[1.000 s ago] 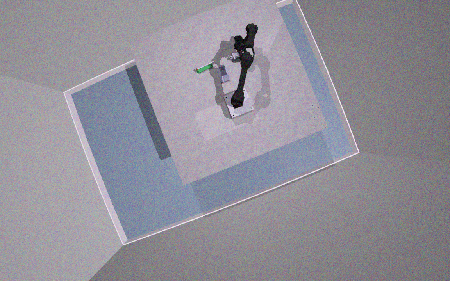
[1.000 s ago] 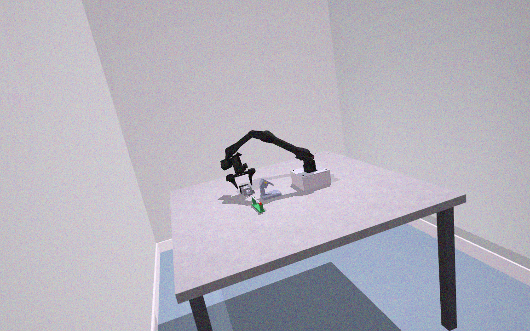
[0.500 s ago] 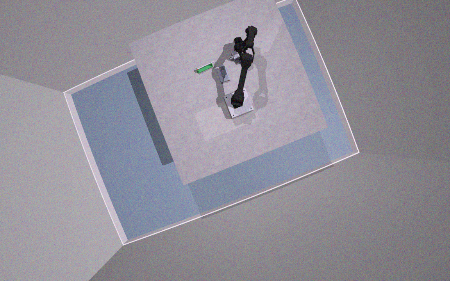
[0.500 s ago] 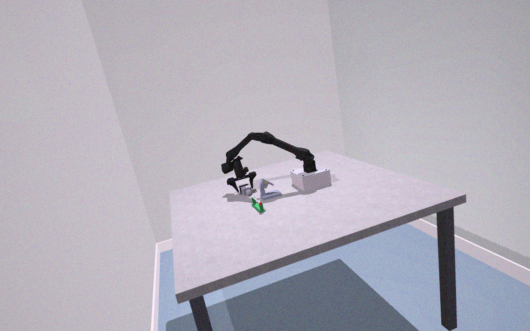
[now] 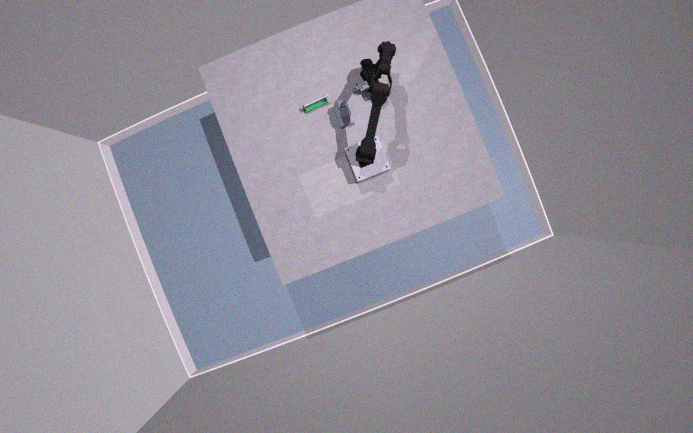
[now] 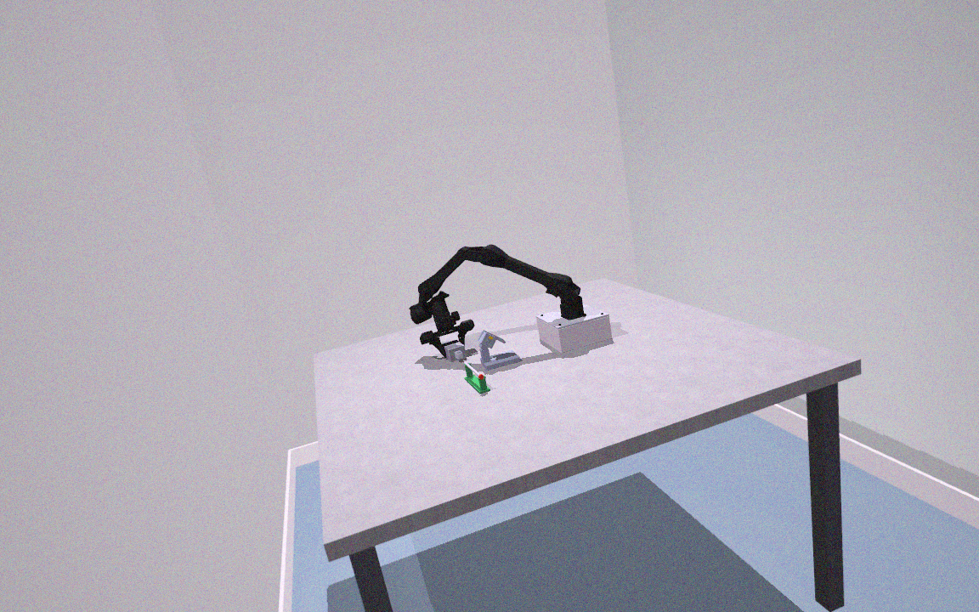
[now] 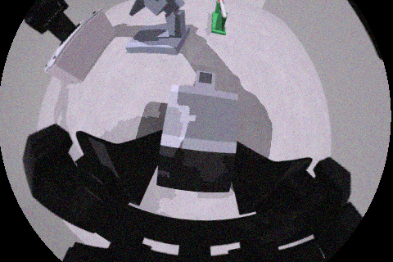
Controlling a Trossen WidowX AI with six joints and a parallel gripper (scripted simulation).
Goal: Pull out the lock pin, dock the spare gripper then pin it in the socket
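Now: gripper tip 9 cm past the grey mount, 16 cm to the right of it and 5 cm below it. Round my gripper tip: spare gripper (1 cm to the left, 2 cm above); green cradle (1 cm ahead, 28 cm to the left, 2 cm above).
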